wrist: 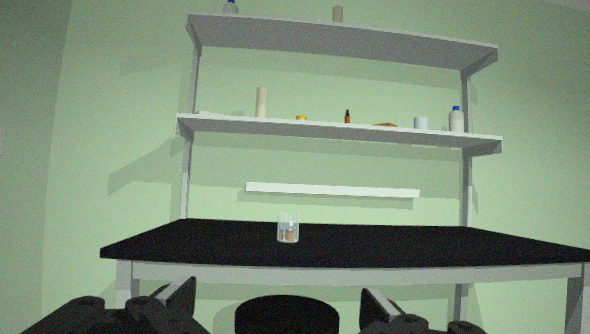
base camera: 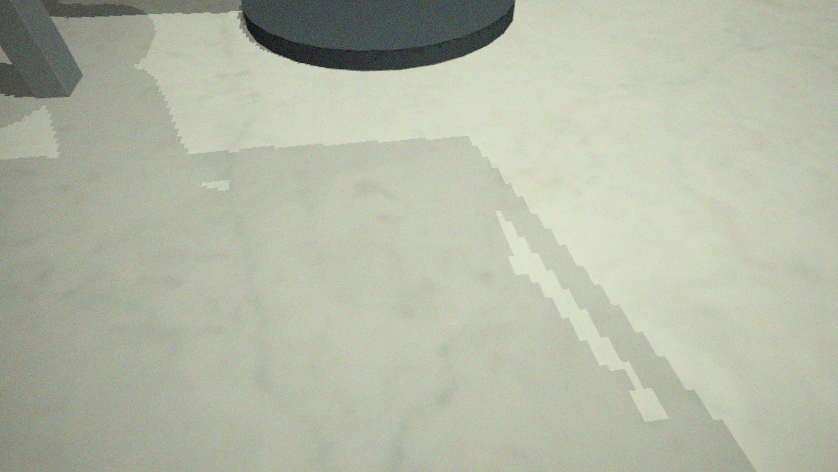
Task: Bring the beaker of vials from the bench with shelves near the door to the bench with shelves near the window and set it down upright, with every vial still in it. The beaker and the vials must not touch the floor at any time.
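Note:
In the wrist view a clear beaker (wrist: 288, 228) with several small vials in it stands upright on the black top of a bench with shelves (wrist: 380, 247), left of the middle. Blue and red vial caps show through its wall. My gripper (wrist: 278, 302) is open and empty, its fingers at the bottom of the wrist view, short of the bench and lower in view than the beaker. Which of the two benches this is cannot be told from the door or window, as neither shows.
A round black stool (wrist: 286, 315) (base camera: 375, 29) stands in front of the bench, ahead of my base. A grey bench leg (base camera: 43, 52) is at the upper left of the base view. Two shelves (wrist: 340, 129) with bottles and jars and a white rail (wrist: 332, 190) are above the bench top.

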